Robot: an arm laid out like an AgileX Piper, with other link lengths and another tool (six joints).
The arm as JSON. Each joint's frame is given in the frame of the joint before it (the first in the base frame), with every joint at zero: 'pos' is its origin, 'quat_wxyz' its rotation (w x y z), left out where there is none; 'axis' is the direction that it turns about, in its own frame. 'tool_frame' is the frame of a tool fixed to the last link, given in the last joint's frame.
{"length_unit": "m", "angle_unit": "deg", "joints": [
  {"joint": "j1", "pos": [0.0, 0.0, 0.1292], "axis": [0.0, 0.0, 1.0]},
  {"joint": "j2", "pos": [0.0, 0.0, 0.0], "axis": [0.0, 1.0, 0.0]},
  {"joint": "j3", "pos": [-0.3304, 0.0, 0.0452], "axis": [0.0, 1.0, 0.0]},
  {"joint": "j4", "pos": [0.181, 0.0, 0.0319], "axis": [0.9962, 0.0, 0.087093]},
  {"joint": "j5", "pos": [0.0, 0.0, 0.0], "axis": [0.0, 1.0, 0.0]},
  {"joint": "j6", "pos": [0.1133, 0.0, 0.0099], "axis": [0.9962, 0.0, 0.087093]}
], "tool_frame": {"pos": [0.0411, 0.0, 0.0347], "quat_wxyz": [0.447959, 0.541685, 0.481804, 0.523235]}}
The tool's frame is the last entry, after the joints.
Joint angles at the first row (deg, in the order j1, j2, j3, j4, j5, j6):
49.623 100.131 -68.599 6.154 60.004 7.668
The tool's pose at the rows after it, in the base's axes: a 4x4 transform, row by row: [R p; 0 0 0 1], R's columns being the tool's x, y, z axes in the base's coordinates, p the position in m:
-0.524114 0.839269 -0.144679 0.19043; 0.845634 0.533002 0.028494 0.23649; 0.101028 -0.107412 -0.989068 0.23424; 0 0 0 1
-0.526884 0.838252 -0.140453 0.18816; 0.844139 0.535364 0.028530 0.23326; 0.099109 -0.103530 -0.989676 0.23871; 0 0 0 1
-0.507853 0.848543 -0.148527 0.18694; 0.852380 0.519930 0.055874 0.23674; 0.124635 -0.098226 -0.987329 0.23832; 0 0 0 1
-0.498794 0.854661 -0.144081 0.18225; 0.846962 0.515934 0.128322 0.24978; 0.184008 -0.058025 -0.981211 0.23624; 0 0 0 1
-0.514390 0.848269 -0.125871 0.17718; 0.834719 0.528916 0.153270 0.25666; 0.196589 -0.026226 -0.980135 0.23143; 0 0 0 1
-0.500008 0.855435 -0.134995 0.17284; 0.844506 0.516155 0.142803 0.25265; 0.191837 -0.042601 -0.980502 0.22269; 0 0 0 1
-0.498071 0.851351 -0.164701 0.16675; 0.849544 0.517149 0.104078 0.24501; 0.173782 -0.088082 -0.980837 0.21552; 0 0 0 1
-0.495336 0.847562 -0.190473 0.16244; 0.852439 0.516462 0.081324 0.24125; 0.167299 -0.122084 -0.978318 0.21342; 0 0 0 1
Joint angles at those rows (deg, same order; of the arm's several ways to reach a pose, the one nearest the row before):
49.623 97.862 -68.600 5.604 62.345 7.668
49.622 96.903 -68.598 5.381 63.126 7.667
49.740 96.912 -68.240 6.809 61.954 8.323
51.041 96.913 -66.467 9.872 56.826 8.322
52.694 96.911 -64.221 10.291 52.556 8.322
53.061 96.912 -61.557 10.410 50.712 9.194
53.061 96.913 -59.939 10.308 51.917 9.193
53.060 96.912 -59.701 10.593 53.655 9.193

